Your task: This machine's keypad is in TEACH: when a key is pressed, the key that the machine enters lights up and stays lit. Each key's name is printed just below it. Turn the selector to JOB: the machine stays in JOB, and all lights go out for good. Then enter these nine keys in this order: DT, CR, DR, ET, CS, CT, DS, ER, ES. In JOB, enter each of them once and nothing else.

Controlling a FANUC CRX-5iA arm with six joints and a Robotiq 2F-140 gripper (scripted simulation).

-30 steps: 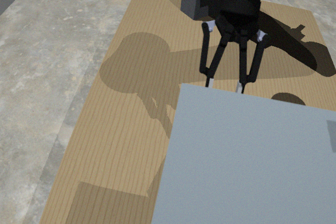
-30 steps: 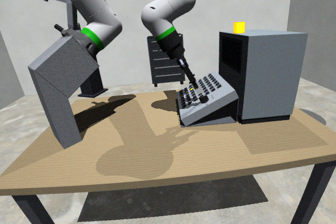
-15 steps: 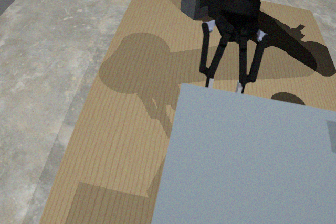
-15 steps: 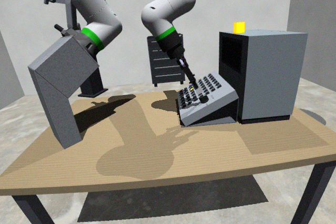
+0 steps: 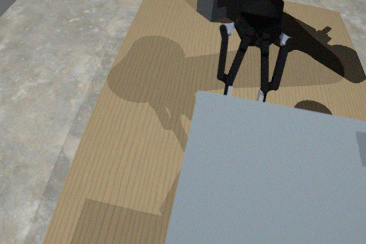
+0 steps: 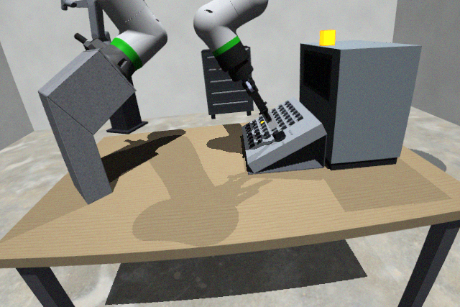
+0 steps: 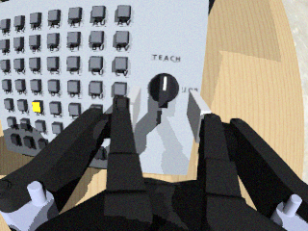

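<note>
Right now my hand is 70 mm above the black selector knob, 40 mm short of it and 10 mm to the right of it. Round my hand: sloped keypad (130 mm to the left, 110 mm below, 10 mm ahead).
</note>
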